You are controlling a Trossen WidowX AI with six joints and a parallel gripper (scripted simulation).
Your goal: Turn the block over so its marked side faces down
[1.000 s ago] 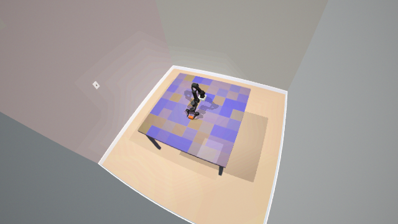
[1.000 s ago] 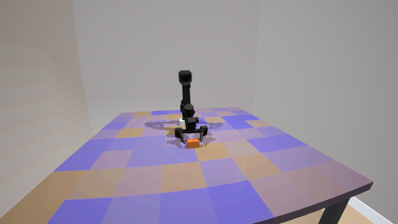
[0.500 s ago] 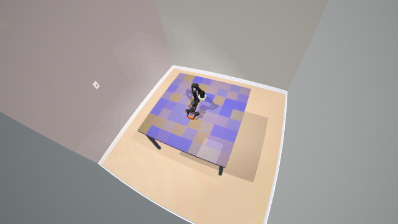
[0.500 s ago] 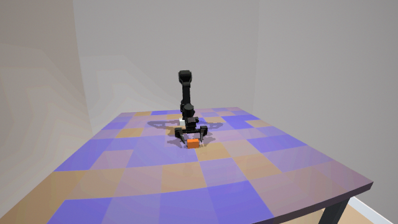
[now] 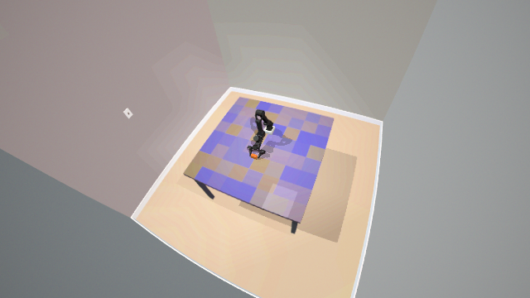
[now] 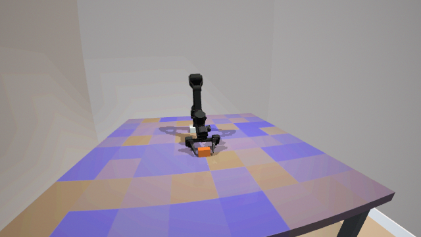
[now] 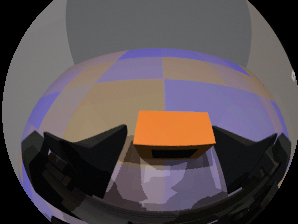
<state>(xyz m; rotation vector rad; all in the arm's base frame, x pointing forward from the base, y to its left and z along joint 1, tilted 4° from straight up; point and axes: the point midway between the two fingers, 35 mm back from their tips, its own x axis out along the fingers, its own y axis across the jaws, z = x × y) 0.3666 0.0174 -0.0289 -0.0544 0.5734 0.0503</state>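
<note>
Now: the block 2 cm behind my gripper tip.
</note>
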